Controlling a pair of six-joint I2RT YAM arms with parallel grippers.
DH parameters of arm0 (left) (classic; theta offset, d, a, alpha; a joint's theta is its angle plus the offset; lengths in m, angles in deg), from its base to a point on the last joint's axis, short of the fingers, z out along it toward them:
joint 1: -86.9 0.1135 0.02 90
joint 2: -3.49 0 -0.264 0
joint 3: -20.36 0 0.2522 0
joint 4: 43.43 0 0.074 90
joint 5: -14.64 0 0 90
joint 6: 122.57 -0.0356 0 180
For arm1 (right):
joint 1: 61.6 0.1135 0.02 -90
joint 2: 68.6 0 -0.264 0
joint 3: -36.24 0 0.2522 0
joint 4: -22.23 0 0.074 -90
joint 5: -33.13 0 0 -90
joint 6: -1.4 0.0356 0 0
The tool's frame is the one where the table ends.
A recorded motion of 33 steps. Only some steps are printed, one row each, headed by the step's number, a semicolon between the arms.
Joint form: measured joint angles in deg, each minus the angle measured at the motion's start. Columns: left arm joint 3, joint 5, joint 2, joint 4, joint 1, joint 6; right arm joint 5, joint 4, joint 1, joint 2, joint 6, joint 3.
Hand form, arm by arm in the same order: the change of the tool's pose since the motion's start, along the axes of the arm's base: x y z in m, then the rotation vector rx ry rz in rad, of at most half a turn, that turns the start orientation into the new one. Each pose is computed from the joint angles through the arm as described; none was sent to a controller.
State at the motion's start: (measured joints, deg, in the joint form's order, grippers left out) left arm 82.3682 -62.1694 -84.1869 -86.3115 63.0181 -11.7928; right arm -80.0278 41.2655 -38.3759 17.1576 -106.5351 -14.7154
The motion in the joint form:
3: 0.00 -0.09 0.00 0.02 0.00 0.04; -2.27 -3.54 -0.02 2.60 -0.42 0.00
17: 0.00 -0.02 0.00 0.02 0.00 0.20; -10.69 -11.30 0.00 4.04 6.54 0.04
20: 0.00 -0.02 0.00 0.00 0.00 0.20; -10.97 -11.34 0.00 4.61 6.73 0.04
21: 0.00 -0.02 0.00 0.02 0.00 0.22; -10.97 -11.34 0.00 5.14 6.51 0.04
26: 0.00 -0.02 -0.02 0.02 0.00 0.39; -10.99 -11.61 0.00 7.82 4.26 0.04
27: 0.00 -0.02 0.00 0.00 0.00 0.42; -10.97 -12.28 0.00 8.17 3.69 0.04
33: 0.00 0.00 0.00 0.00 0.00 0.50; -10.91 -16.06 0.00 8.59 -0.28 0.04
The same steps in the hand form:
3: 0.0001 0.0000 0.0000 0.0010 -0.0007 0.0012; 0.0053 0.0036 -0.0071 0.0332 -0.0069 0.0287
17: 0.0000 0.0000 0.0000 -0.0007 0.0008 0.0033; 0.0124 0.0117 -0.0027 0.2187 0.0166 0.0420
20: 0.0000 0.0000 0.0000 -0.0005 0.0011 0.0033; 0.0126 0.0119 -0.0053 0.2196 0.0290 0.0420
21: 0.0000 0.0000 0.0000 -0.0007 0.0009 0.0036; 0.0128 0.0120 -0.0078 0.2149 0.0350 0.0436
26: 0.0001 0.0000 -0.0001 -0.0013 0.0023 0.0063; 0.0140 0.0125 -0.0199 0.1874 0.0483 0.0667
27: 0.0000 0.0000 0.0000 -0.0014 0.0025 0.0068; 0.0149 0.0129 -0.0208 0.1861 0.0365 0.0739
33: 0.0000 0.0000 0.0000 -0.0020 0.0031 0.0079; 0.0197 0.0149 -0.0183 0.1838 -0.0644 0.1255

